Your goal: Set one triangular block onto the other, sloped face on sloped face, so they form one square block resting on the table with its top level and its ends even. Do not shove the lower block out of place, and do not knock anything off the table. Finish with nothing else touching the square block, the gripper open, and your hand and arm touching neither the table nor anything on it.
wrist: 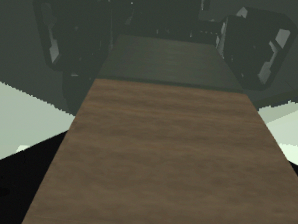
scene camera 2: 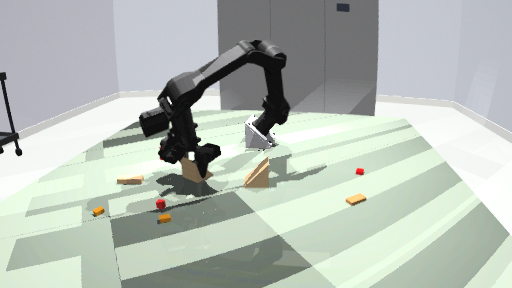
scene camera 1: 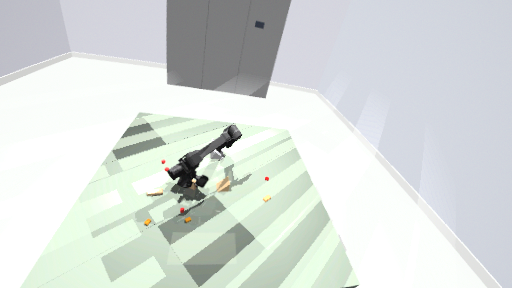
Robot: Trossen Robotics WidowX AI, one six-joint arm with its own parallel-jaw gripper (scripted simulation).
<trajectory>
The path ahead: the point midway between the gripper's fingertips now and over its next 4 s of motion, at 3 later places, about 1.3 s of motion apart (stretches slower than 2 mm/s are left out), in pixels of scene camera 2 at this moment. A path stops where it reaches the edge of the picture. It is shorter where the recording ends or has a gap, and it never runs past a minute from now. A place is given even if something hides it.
My gripper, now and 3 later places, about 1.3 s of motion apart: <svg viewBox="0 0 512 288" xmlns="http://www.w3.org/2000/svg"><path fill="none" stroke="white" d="M195 174L198 163L199 160L212 130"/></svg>
</trajectory>
